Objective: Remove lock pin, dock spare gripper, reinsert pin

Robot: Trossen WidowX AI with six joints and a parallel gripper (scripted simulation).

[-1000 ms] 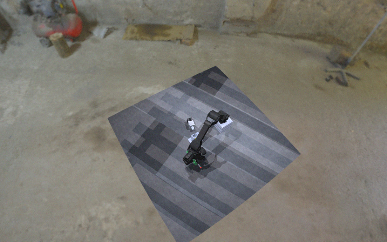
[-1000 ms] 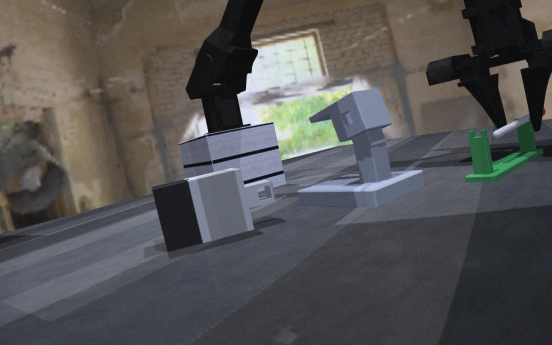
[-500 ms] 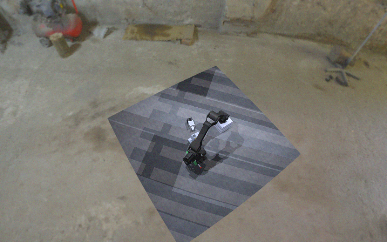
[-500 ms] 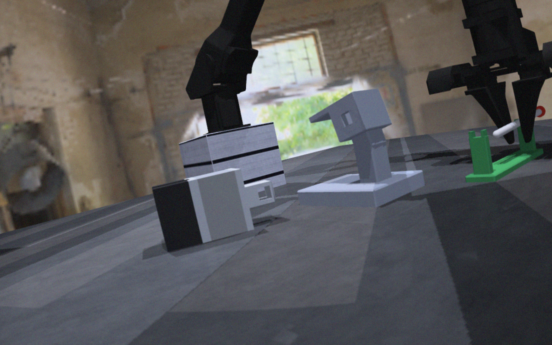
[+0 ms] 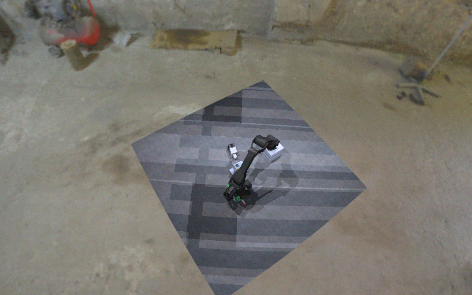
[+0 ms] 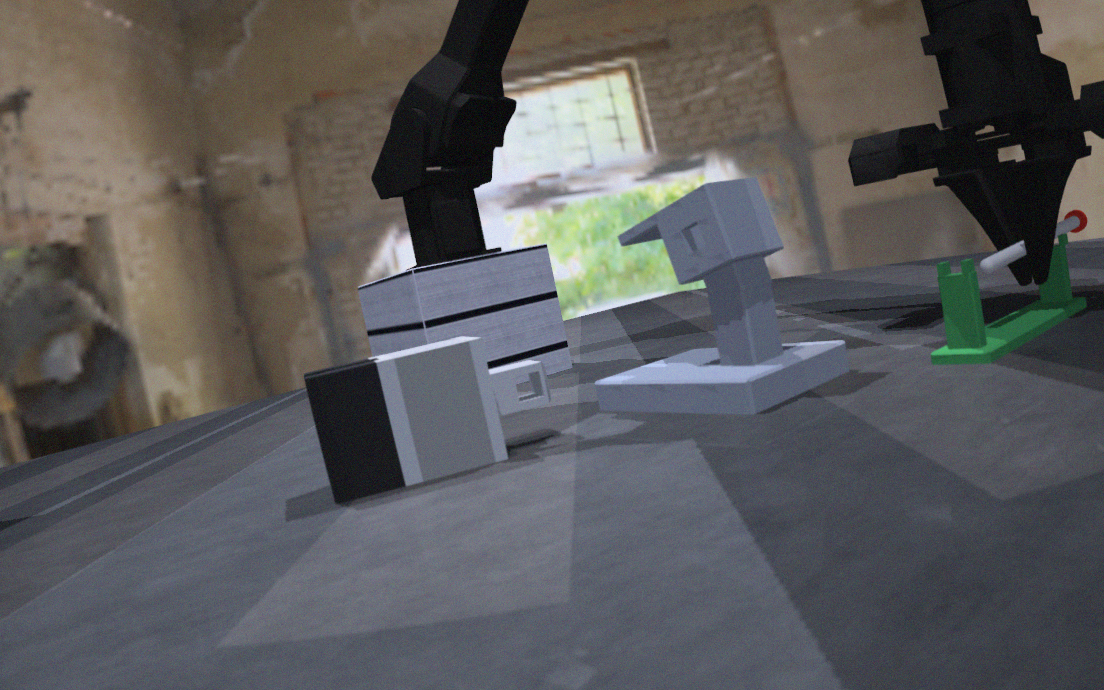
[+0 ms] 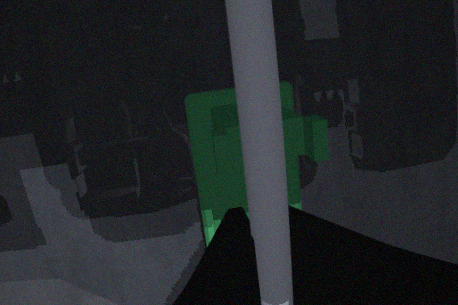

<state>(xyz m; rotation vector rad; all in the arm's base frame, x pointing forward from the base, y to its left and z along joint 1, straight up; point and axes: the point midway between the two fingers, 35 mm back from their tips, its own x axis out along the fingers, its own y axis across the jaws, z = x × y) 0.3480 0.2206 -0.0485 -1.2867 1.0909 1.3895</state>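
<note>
My gripper tip is 10 mm short of the cradle and 30 mm to the left of it. Round my gripper tip: grey mount 70 mm behind, 170 mm to the right, 30 mm above; then spare gripper 100 mm behind, 320 mm to the right, 10 mm above.
</note>
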